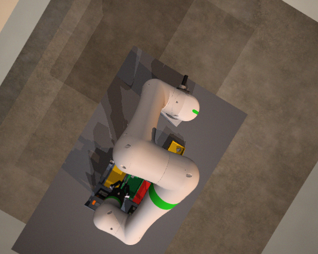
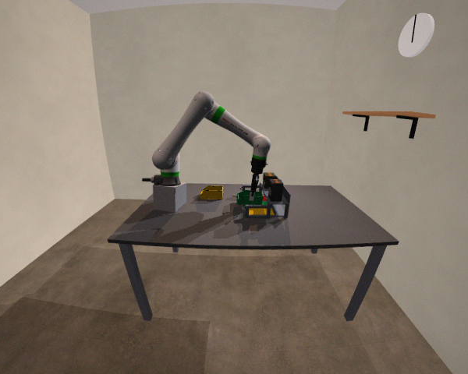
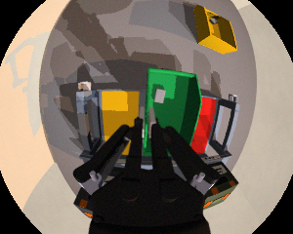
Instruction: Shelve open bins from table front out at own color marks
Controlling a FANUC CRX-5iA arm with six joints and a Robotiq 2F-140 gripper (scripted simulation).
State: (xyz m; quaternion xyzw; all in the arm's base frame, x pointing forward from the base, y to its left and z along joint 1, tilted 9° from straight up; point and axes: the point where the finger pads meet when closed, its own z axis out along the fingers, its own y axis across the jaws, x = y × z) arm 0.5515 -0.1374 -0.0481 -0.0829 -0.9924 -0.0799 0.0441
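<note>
Now: hand 5 cm to the right of the green bin and 4 cm above it. Also, from my hand: yellow-marked place: 9 cm below, 7 cm to the right, 4 cm ahead; then red mark: 15 cm to the left, 9 cm below, 7 cm ahead; then yellow bin: 25 cm behind, 24 cm to the left, 6 cm below.
</note>
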